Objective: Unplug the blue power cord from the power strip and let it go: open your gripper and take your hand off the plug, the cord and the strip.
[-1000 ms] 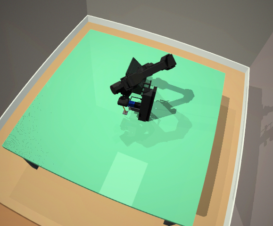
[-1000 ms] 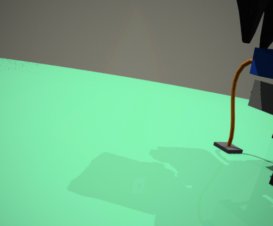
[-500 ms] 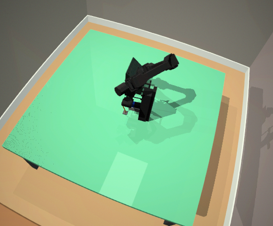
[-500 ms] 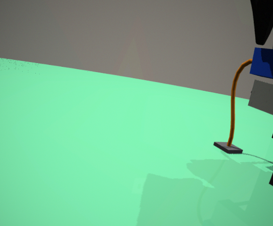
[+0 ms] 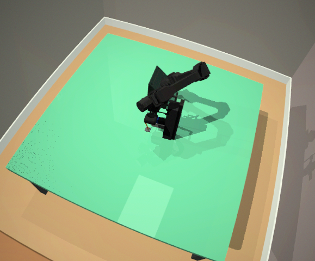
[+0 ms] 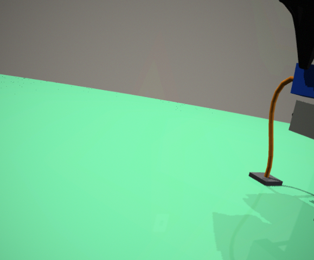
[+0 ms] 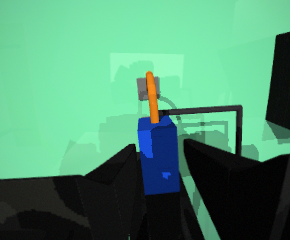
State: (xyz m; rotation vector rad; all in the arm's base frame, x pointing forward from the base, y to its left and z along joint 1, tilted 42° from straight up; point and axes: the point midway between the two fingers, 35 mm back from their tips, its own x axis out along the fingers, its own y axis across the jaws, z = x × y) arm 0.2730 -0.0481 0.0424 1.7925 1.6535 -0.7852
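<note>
Now: the blue plug 3 cm to the left of my gripper tip. Round my gripper tip: grey anchor plate (13 cm below, 3 cm to the right).
</note>
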